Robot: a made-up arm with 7 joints. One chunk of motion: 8 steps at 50 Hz.
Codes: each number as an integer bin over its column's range. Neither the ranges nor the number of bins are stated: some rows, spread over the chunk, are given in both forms.
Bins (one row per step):
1: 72 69 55 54 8 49
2: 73 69 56 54 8 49
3: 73 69 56 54 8 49
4: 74 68 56 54 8 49
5: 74 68 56 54 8 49
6: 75 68 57 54 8 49
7: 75 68 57 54 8 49
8: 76 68 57 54 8 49
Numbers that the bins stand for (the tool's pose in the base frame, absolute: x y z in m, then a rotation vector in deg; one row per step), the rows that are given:
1: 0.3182 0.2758 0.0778 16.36 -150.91 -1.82
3: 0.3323 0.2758 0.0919 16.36 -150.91 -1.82
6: 0.3606 0.2616 0.1061 16.36 -150.91 -1.82
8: 0.3747 0.2616 0.1061 16.36 -150.91 -1.82
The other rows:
2: 0.3323 0.2758 0.0919 16.36 -150.91 -1.82
4: 0.3465 0.2616 0.0919 16.36 -150.91 -1.82
5: 0.3465 0.2616 0.0919 16.36 -150.91 -1.82
7: 0.3606 0.2616 0.1061 16.36 -150.91 -1.82

